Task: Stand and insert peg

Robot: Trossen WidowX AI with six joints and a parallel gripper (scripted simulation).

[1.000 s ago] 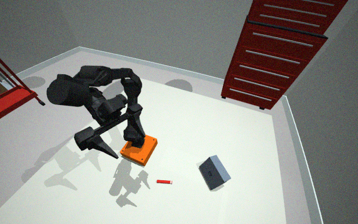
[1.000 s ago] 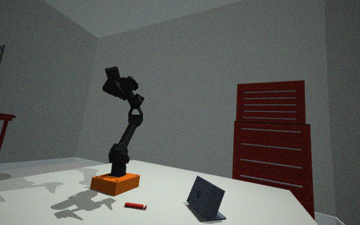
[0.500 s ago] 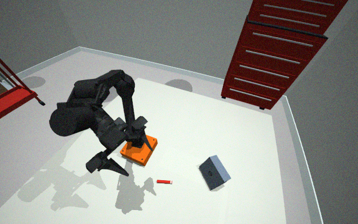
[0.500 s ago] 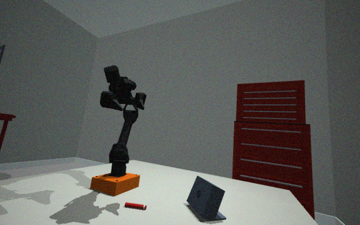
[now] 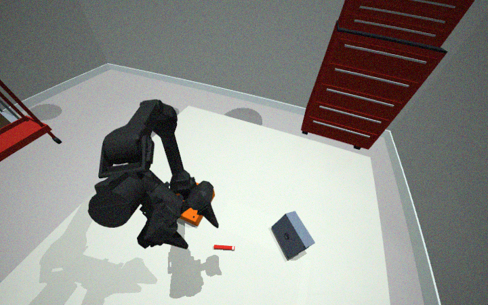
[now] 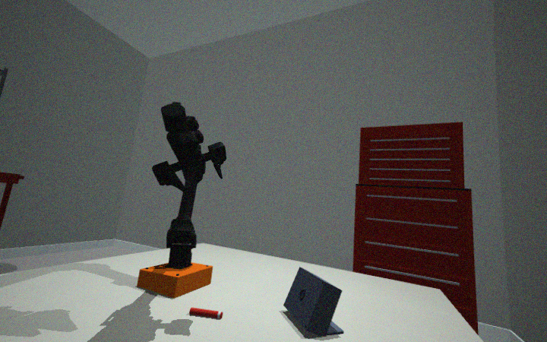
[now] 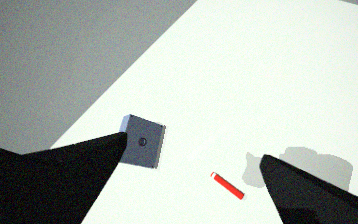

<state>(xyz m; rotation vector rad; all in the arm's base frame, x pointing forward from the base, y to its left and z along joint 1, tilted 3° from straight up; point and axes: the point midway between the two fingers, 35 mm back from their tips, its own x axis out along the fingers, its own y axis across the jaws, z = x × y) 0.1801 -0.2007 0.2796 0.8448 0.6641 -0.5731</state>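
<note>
The red peg is 310 mm below my gripper tip, 50 mm to the left of it and 40 mm ahead of it. From my gripper tip the other things lie so: grey sloped panel 260 mm below, 260 mm ahead, 150 mm to the left.
</note>
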